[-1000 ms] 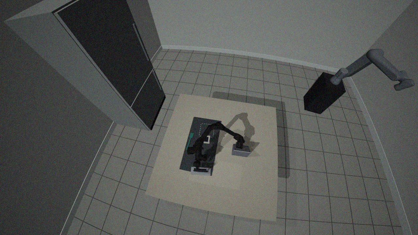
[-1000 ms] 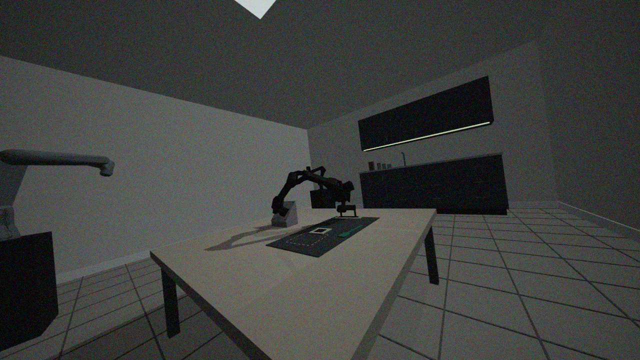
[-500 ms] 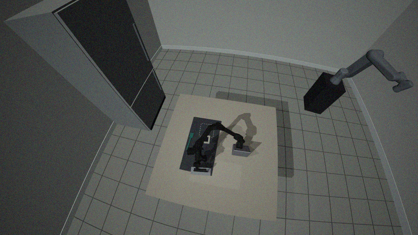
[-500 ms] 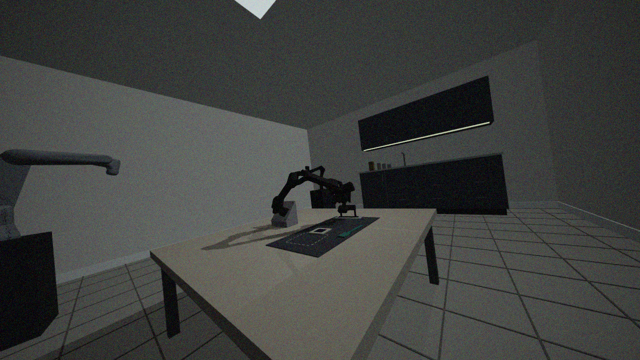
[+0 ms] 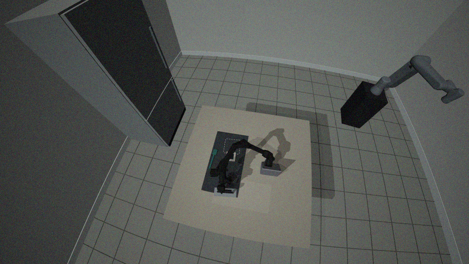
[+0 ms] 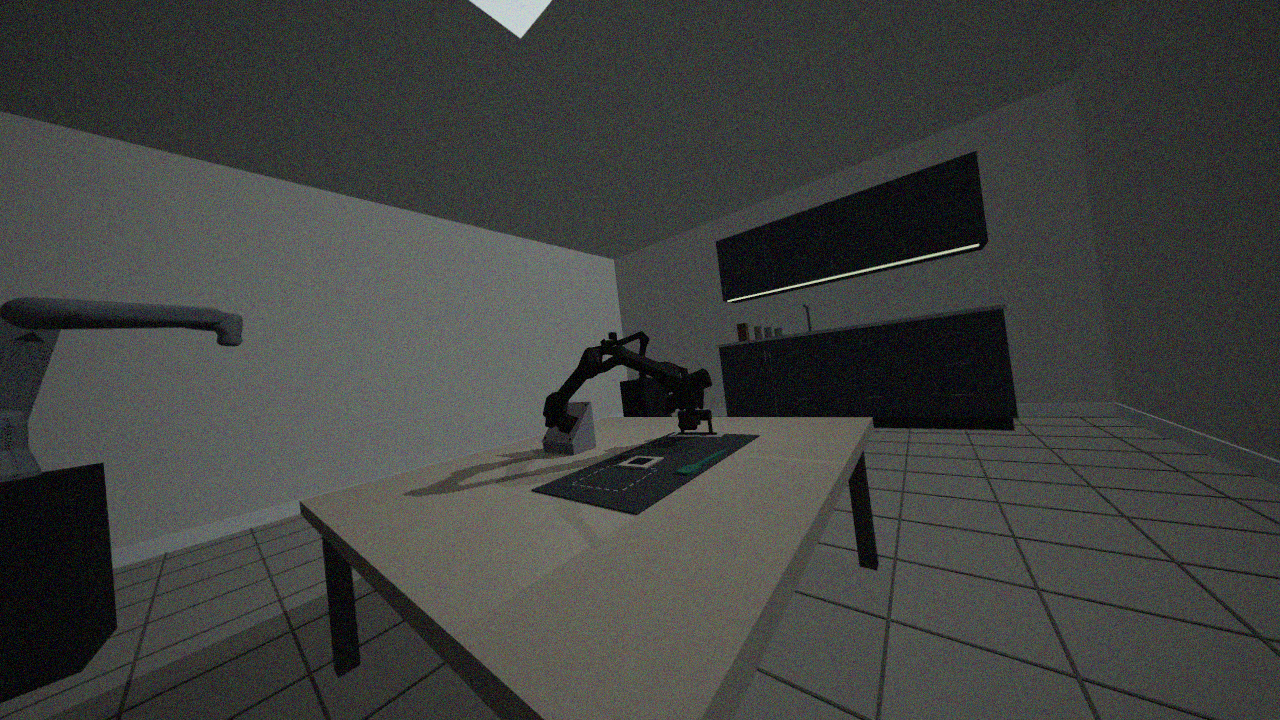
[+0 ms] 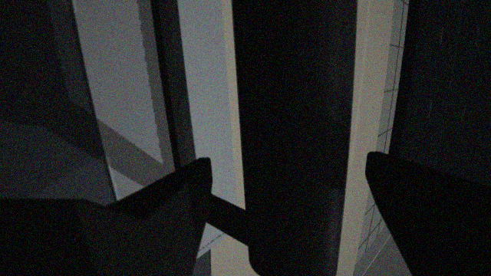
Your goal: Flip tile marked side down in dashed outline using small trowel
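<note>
Now: the dark mat 70 mm ahead of my gripper tip, 300 mm to the right of it and 80 mm below it. Round my gripper tip: tile 40 mm ahead, 360 mm to the right, 60 mm below; then teal trowel 210 mm ahead, 310 mm to the right, 60 mm below.
</note>
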